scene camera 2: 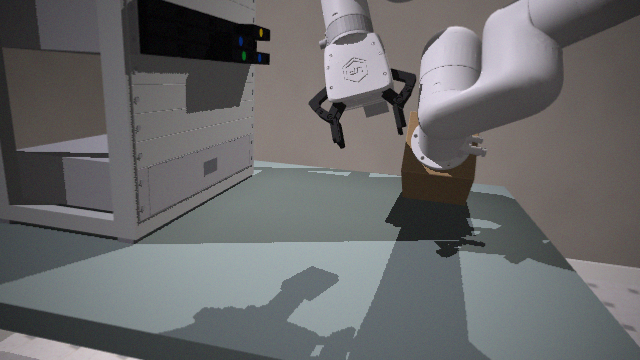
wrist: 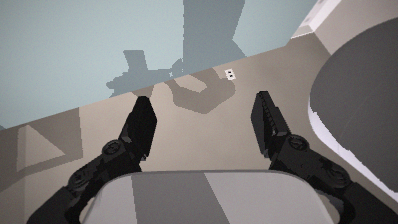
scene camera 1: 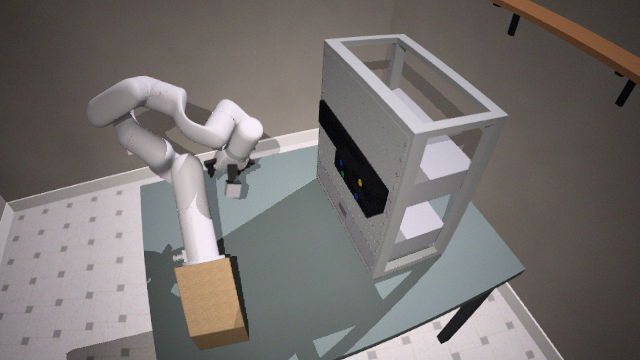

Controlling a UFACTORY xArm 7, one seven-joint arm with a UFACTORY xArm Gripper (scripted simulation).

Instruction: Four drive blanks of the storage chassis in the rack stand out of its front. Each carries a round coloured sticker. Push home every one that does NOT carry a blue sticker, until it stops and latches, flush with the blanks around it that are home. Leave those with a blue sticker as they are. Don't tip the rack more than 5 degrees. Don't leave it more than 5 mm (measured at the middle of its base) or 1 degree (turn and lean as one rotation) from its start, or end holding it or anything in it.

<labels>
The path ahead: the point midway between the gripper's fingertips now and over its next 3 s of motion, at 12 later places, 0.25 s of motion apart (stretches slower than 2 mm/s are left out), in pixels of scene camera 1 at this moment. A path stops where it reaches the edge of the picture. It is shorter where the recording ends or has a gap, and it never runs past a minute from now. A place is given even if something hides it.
The gripper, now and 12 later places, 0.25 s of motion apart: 223, 173; 223, 173; 224, 173; 226, 172; 227, 172; 231, 172; 236, 171; 241, 171; 248, 171; 254, 171; 261, 171; 268, 172; 273, 174
</labels>
